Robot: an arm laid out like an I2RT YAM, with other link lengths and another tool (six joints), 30 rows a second.
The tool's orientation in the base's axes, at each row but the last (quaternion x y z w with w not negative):
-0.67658, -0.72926, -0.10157, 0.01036
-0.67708, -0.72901, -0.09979, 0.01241
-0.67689, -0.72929, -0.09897, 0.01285
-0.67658, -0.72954, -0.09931, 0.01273
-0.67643, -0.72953, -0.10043, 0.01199
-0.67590, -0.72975, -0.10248, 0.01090
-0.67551, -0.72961, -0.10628, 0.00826
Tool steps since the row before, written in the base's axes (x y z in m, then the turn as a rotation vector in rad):
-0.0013, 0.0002, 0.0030, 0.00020, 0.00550, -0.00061
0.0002, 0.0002, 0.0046, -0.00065, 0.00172, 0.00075
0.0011, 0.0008, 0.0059, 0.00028, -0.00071, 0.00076
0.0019, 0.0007, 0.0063, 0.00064, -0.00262, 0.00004
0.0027, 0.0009, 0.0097, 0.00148, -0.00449, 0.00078
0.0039, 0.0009, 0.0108, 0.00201, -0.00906, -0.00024
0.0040, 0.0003, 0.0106, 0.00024, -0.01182, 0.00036
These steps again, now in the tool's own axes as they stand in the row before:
0.0008, -0.0009, -0.0031, 0.00531, 0.00047, 0.00151
0.0009, 0.0008, -0.0045, 0.00186, -0.00044, -0.00053
0.0016, 0.0019, -0.0055, -0.00061, 0.00033, -0.00083
0.0015, 0.0027, -0.0058, -0.00263, 0.00047, -0.00039
0.0021, 0.0040, -0.0090, -0.00443, 0.00128, -0.00132
0.0022, 0.0054, -0.0099, -0.00913, 0.00136, -0.00101
0.0016, 0.0055, -0.0098, -0.01160, -0.00048, -0.00229

